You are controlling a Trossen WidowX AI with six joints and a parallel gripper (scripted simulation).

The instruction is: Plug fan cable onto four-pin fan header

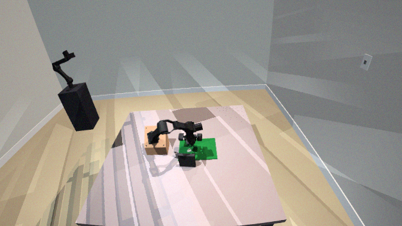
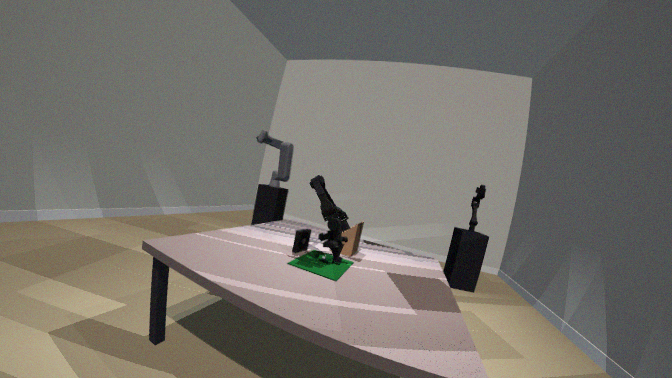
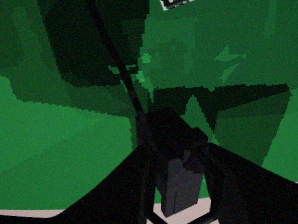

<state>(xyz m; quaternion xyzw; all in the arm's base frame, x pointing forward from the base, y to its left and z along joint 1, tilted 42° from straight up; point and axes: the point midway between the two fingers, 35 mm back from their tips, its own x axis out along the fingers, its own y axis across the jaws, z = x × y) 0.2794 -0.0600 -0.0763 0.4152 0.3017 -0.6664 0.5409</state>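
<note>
My gripper tip is now 7 cm to the left of the white four-pin fan header, 3 cm above it and 2 cm past it. Also, from my gripper tip: green board (5 cm to the right, 4 cm below, 4 cm ahead); black fan plug (1 cm to the left); black fan (21 cm to the right, 5 cm behind, 3 cm above).
</note>
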